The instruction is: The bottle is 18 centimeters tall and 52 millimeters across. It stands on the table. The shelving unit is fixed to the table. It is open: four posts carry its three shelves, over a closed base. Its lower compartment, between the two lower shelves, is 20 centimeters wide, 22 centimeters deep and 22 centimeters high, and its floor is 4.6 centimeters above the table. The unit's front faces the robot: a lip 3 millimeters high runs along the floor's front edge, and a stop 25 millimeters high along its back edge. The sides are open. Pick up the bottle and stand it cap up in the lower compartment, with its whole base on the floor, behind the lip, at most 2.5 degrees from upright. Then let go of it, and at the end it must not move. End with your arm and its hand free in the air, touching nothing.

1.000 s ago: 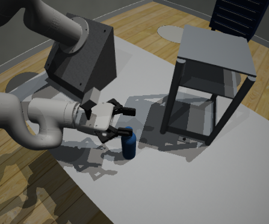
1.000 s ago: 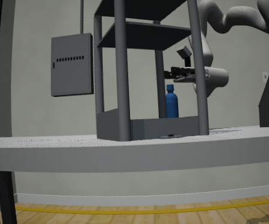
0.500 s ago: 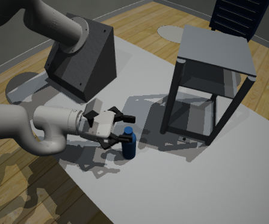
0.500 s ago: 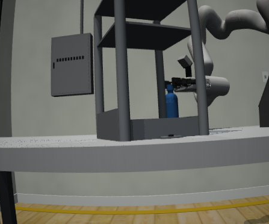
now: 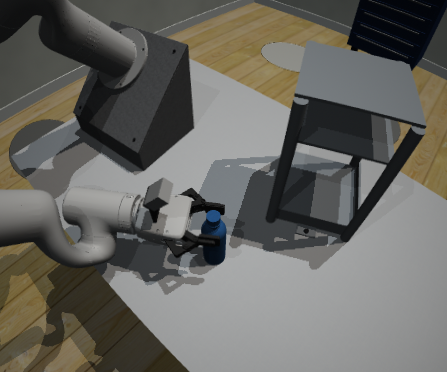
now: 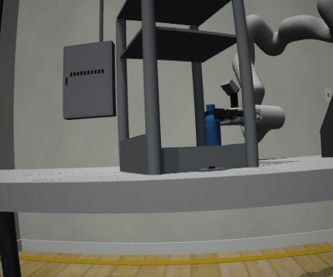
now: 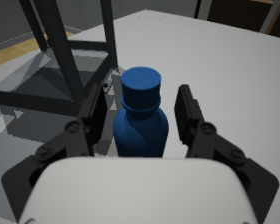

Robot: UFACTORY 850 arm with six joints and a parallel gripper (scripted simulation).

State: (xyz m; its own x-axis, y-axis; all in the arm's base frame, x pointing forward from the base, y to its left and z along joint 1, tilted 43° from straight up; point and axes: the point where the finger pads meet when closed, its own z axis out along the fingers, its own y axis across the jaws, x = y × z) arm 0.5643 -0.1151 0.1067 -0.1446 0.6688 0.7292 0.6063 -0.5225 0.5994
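My gripper is now 3 cm above the bottle. From my hand the other things lie so: shelving unit (6 cm ahead, 32 cm to the left, 4 cm above).
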